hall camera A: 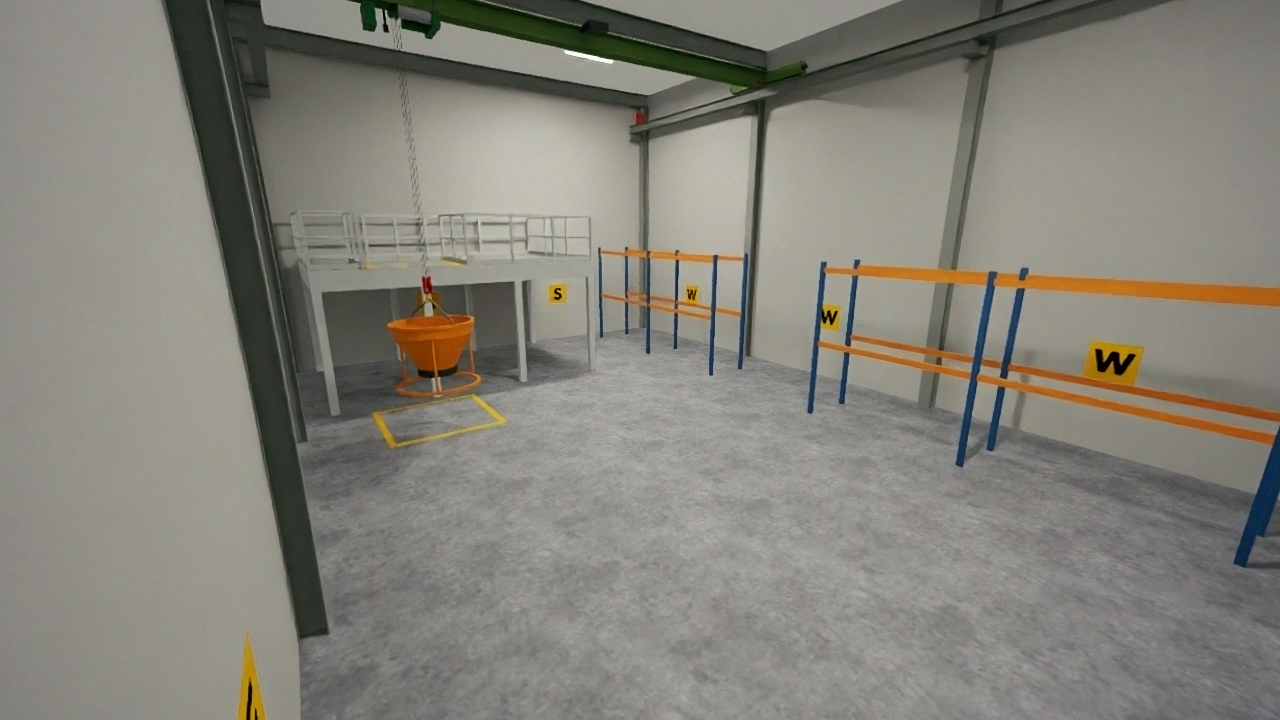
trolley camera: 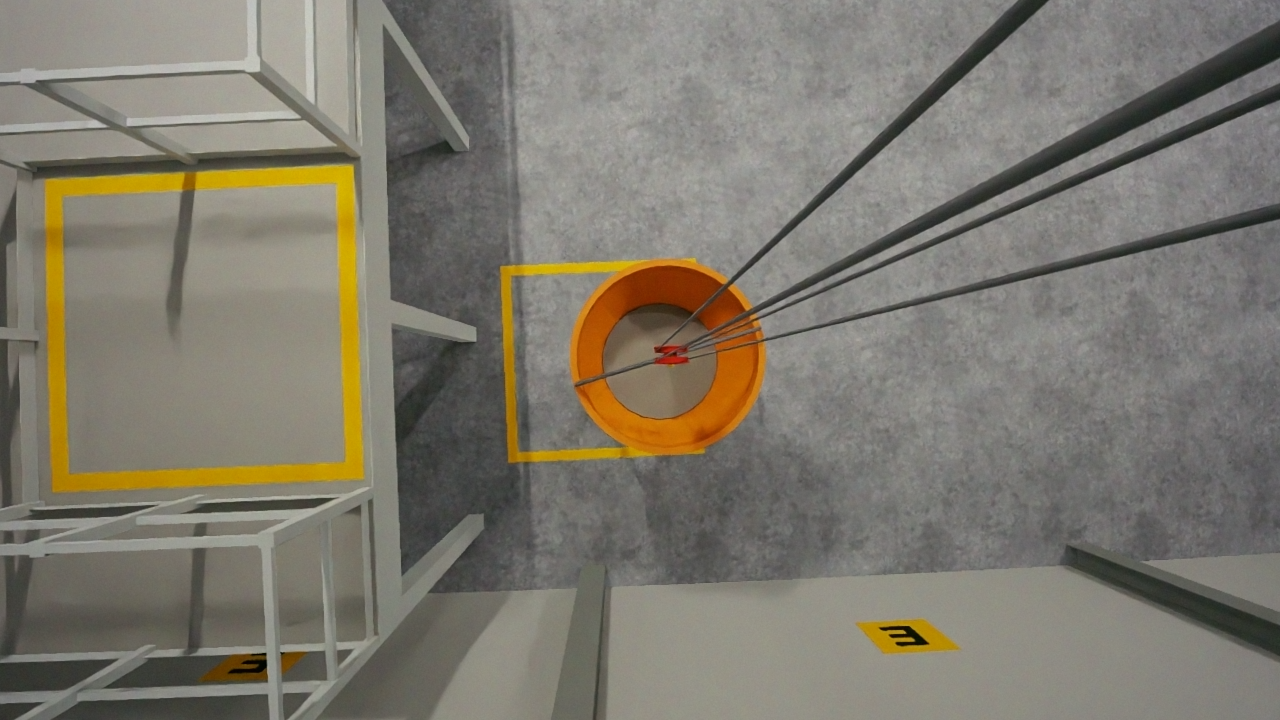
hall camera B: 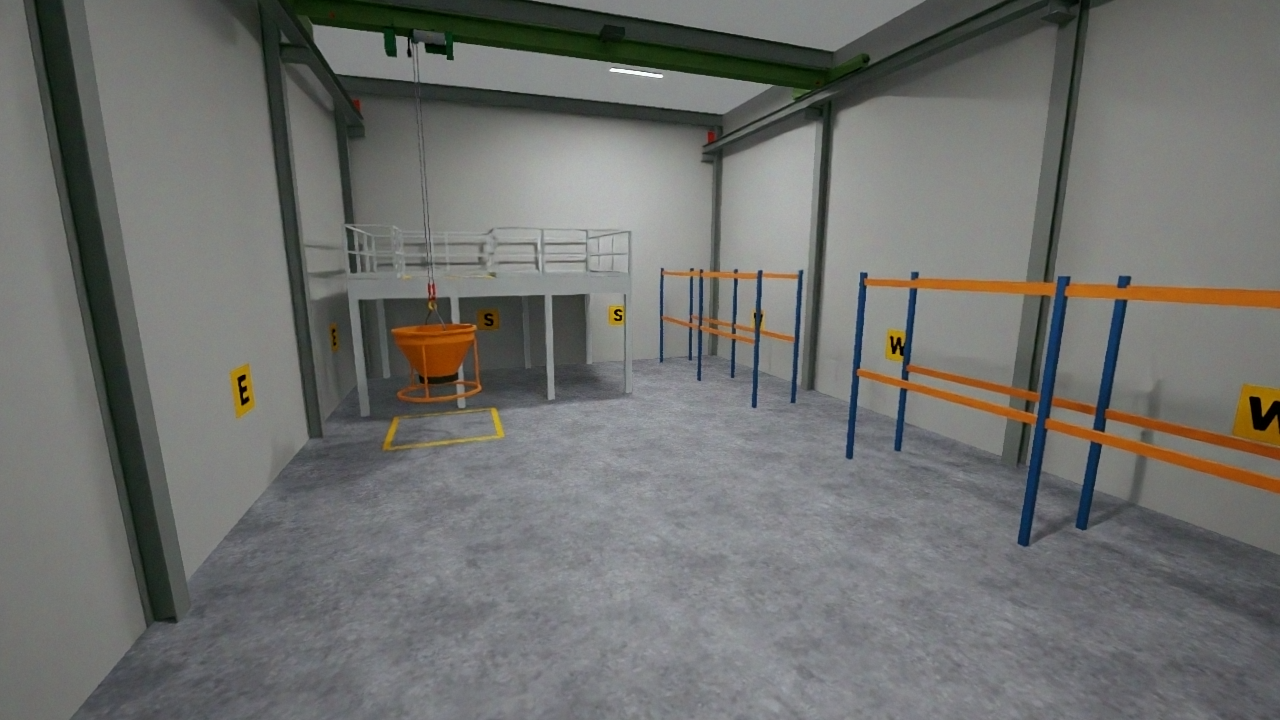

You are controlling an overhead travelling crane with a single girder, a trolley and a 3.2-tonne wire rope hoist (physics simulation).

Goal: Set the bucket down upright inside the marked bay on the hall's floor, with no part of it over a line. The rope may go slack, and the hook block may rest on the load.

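Observation:
The orange bucket [hall camera A: 434, 342] [hall camera B: 435, 354] [trolley camera: 741, 385] hangs upright in the air, its foot ring above the floor. My gripper, the hook [hall camera A: 426, 299] [hall camera B: 432, 305] under the red hook block [hall camera A: 426, 284] [hall camera B: 431, 291] [trolley camera: 671, 354], holds it by its bail. The ropes look taut. The marked bay [hall camera A: 448, 433] [hall camera B: 444, 443] [trolley camera: 510, 358] is a yellow outline on the floor. In the trolley view the bucket covers its right part and reaches past the ends of the visible side lines; its right line is hidden. The left line shows clear of the bucket.
A white platform [hall camera A: 554, 274] [hall camera B: 501, 285] [trolley camera: 374, 268] with railings and legs stands behind the bucket, at left in the trolley view. A second yellow outline [trolley camera: 351, 358] lies on its deck. Wall columns [hall camera B: 290, 223] [trolley camera: 581, 644] stand near the bay. Blue and orange racks [hall camera A: 975, 367] [hall camera B: 1042, 411] stand at the right.

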